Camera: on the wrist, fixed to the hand. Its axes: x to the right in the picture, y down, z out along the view.
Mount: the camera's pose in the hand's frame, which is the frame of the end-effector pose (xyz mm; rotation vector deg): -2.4 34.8 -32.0 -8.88 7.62 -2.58
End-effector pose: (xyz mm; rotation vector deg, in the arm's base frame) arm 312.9 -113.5 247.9 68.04 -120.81 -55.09
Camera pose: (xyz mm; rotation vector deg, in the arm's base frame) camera 320.0 -109.2 294.5 68.22 -107.47 -58.29
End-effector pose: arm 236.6 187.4 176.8 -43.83 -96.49 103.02
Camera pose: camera 261.1 205.4 140.5 -50.71 -100.41 89.63
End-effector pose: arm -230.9 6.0 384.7 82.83 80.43 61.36
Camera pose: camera -251.5 2.7 427.2 71.38 80.54 70.92
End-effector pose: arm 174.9 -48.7 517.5 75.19 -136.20 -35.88
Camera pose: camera 167.8 -36.9 562.8 74.55 -123.37 -40.02
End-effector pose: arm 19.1 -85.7 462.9 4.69 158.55 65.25
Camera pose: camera 16.2 -83.5 510.1 -4.35 158.43 79.62
